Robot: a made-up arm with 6 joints. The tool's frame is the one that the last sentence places.
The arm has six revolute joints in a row. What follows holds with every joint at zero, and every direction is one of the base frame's.
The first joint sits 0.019 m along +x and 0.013 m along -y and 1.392 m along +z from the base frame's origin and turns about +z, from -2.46 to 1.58 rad.
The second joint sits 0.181 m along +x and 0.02 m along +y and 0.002 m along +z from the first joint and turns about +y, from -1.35 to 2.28 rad.
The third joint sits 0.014 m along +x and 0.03 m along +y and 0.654 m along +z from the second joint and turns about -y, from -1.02 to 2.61 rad.
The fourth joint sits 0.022 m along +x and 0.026 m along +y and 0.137 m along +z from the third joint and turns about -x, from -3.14 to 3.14 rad.
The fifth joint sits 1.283 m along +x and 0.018 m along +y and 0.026 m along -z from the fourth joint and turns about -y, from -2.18 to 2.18 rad.
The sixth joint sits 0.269 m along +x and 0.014 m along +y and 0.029 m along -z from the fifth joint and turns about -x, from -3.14 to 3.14 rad.
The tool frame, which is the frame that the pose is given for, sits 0.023 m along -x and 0.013 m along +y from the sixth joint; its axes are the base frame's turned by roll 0, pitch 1.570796 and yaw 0 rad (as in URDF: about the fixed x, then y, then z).
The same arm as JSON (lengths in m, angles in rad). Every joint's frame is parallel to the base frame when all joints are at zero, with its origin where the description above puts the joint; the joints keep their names.
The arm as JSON. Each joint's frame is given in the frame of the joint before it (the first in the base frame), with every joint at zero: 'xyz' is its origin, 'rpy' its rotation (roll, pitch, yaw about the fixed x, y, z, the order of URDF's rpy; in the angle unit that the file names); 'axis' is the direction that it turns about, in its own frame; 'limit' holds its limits. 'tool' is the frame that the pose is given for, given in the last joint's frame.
{"units": {"length": "m", "angle": "rad"}, "joints": [
  {"name": "joint 1", "type": "revolute", "origin": {"xyz": [0.019, -0.013, 1.392], "rpy": [0.0, 0.0, 0.0]}, "axis": [0.0, 0.0, 1.0], "limit": {"lower": -2.46, "upper": 1.58}},
  {"name": "joint 2", "type": "revolute", "origin": {"xyz": [0.181, 0.02, 0.002], "rpy": [0.0, 0.0, 0.0]}, "axis": [0.0, 1.0, 0.0], "limit": {"lower": -1.35, "upper": 2.28}},
  {"name": "joint 3", "type": "revolute", "origin": {"xyz": [0.014, 0.03, 0.654], "rpy": [0.0, 0.0, 0.0]}, "axis": [0.0, -1.0, 0.0], "limit": {"lower": -1.02, "upper": 2.61}},
  {"name": "joint 4", "type": "revolute", "origin": {"xyz": [0.022, 0.026, 0.137], "rpy": [0.0, 0.0, 0.0]}, "axis": [-1.0, 0.0, 0.0], "limit": {"lower": -3.14, "upper": 3.14}},
  {"name": "joint 5", "type": "revolute", "origin": {"xyz": [1.283, 0.018, -0.026], "rpy": [0.0, 0.0, 0.0]}, "axis": [0.0, -1.0, 0.0], "limit": {"lower": -2.18, "upper": 2.18}},
  {"name": "joint 6", "type": "revolute", "origin": {"xyz": [0.269, 0.014, -0.029], "rpy": [0.0, 0.0, 0.0]}, "axis": [-1.0, 0.0, 0.0], "limit": {"lower": -3.14, "upper": 3.14}}
], "tool": {"origin": {"xyz": [-0.023, 0.013, 0.0], "rpy": [0.0, 1.5708, 0.0]}}}

